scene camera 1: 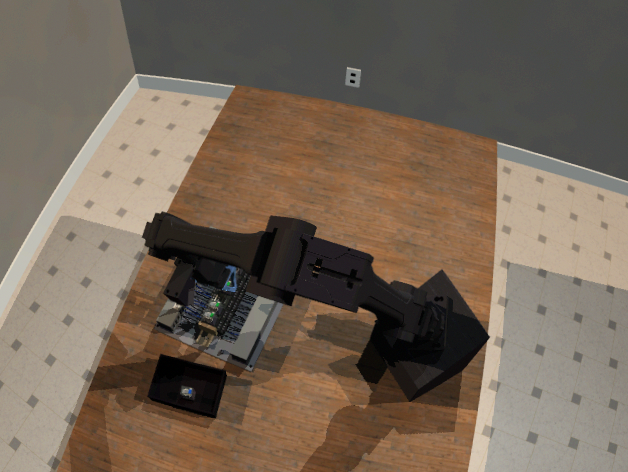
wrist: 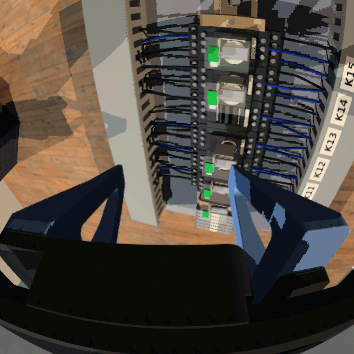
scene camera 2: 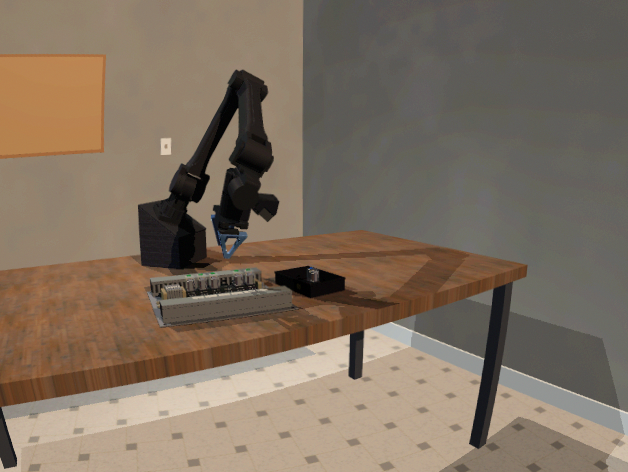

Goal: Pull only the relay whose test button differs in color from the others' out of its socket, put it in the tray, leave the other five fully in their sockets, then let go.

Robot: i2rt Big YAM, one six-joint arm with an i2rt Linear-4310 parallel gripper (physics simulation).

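Places are measured from the arm's base along level axes (x ahead, y left, z up), in centimetres.
Pixels of known places: gripper, fingertip midpoint: (scene camera 1: 223, 286) (wrist: 175, 173) (scene camera 2: 223, 251); arm's base, origin of the base link: (scene camera 1: 428, 323) (scene camera 2: 170, 216).
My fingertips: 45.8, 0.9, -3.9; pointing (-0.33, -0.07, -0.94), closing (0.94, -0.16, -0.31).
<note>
For each thing: its top centre in the pictures, then the offset to it from my fingertips, as dx, dy, dz. "spot": a spot on its surface instead.
- relay with the blue test button, middle of its top: (scene camera 1: 186, 390) (scene camera 2: 312, 268) +1.9, +24.7, -7.0
- black tray, middle of its top: (scene camera 1: 186, 383) (scene camera 2: 309, 274) +2.9, +22.8, -8.2
- empty socket, middle of its top: (wrist: 226, 129) (scene camera 1: 224, 295) (scene camera 2: 220, 287) +1.6, -2.0, -8.4
- K15, surface spot: (wrist: 330, 142) spot: +10.9, -1.7, -7.4
The relay with the blue test button (scene camera 1: 187, 392) (scene camera 2: 312, 275) lies inside the black tray (scene camera 1: 221, 391) (scene camera 2: 327, 287), apart from my gripper. Five relays with green buttons stand in the socket row, among them one near the tan end block (wrist: 234, 51), one beside it (wrist: 232, 92) and one past an empty socket (wrist: 232, 118). They look level; exact seating depth is too small to tell. My gripper (scene camera 2: 226, 252) (wrist: 175, 173) is open and empty, above the panel's far part from the tray. Its right finger partly covers the lower relays in the wrist view. The arm hides part of the row in scene camera 1.
Grey wire ducts (scene camera 1: 252, 327) (scene camera 2: 223, 304) (wrist: 112, 100) run along both sides of the socket row, with blue and black wires between. Labels K11 to K15 (wrist: 330, 142) are on one duct. The tray stands beside the panel's end. The arm's base (scene camera 2: 164, 243) stands behind the panel.
</note>
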